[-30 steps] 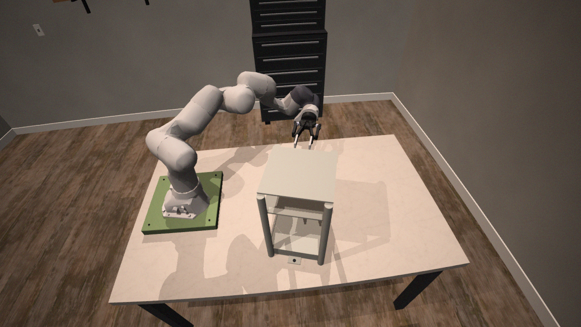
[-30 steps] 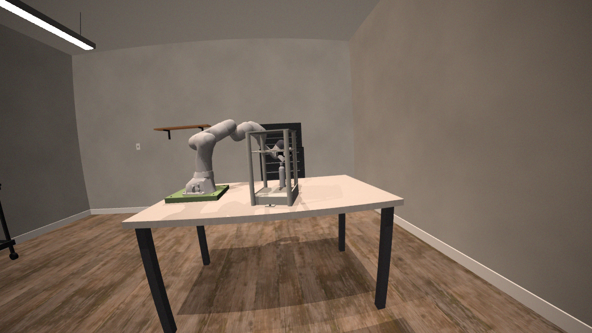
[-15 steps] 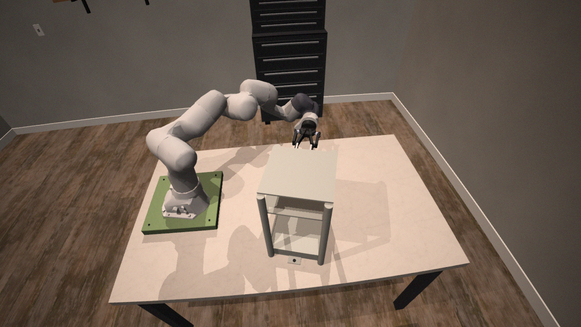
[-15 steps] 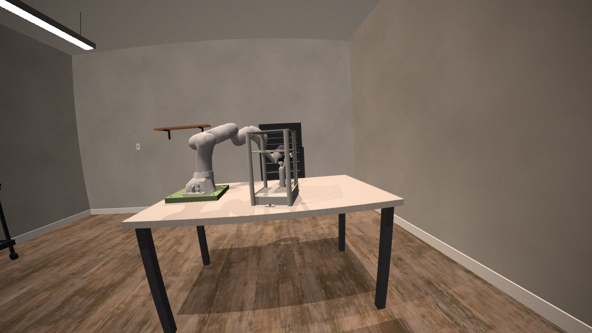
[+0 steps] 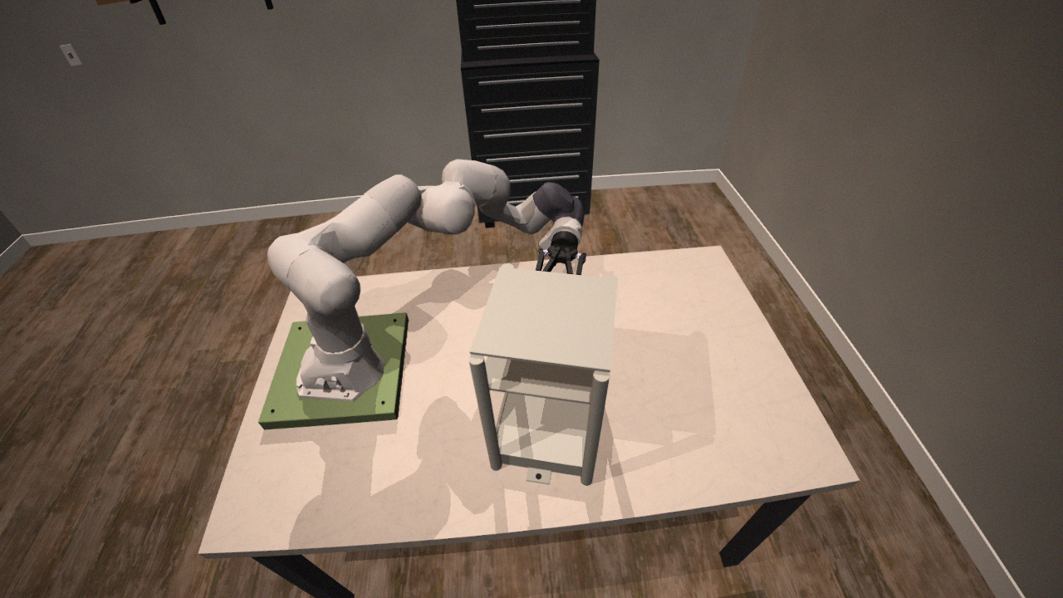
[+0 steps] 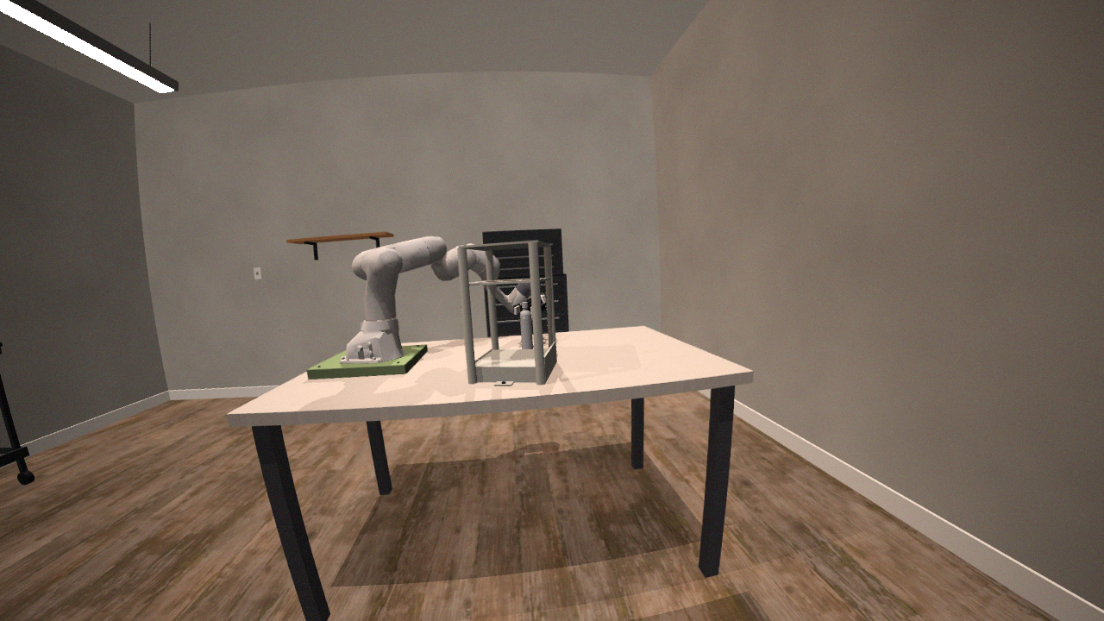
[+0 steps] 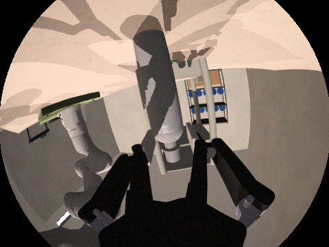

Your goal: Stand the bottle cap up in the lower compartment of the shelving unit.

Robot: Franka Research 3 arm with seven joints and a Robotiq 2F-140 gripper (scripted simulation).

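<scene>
My hand is 3 cm above the grey bottle. From my hand the other things lie so: shelving unit 31 cm to the right, 6 cm behind, 4 cm above.
</scene>
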